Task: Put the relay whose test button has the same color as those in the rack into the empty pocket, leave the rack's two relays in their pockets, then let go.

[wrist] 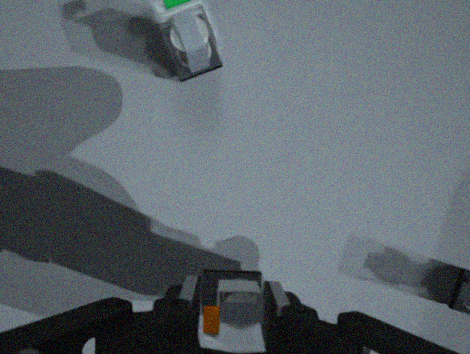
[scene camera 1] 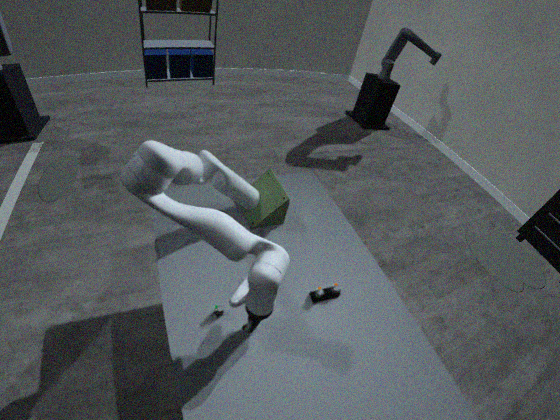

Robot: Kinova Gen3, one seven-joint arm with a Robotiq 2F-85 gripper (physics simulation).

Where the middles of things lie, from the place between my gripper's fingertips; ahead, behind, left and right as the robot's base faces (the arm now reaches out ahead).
Scene:
Now: the orange-button relay (wrist: 231,304) 1 cm above my hand.

